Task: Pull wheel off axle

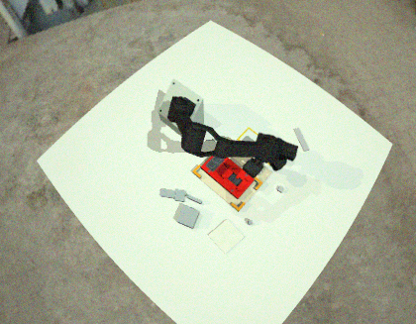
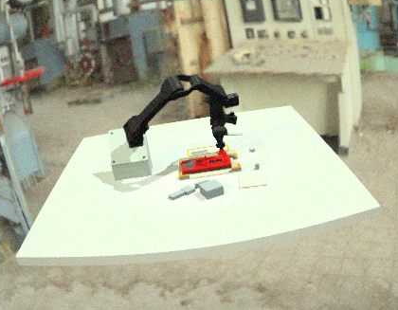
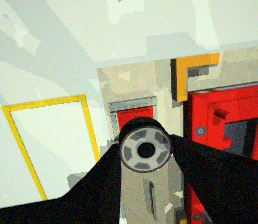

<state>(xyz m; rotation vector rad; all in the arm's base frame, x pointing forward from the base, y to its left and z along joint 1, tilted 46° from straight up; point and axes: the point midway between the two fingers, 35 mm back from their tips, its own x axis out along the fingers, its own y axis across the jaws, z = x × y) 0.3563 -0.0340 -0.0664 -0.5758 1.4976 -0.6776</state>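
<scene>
Now: the axle 10 mm below my gripper tip. Also, from my gripper tip: grey bar: 90 mm ahead, 250 mm to the left, 50 mm below; then grey wheel: right at my gripper tip; then white plate: 80 mm ahead, 310 mm to the right, 50 mm below.
</scene>
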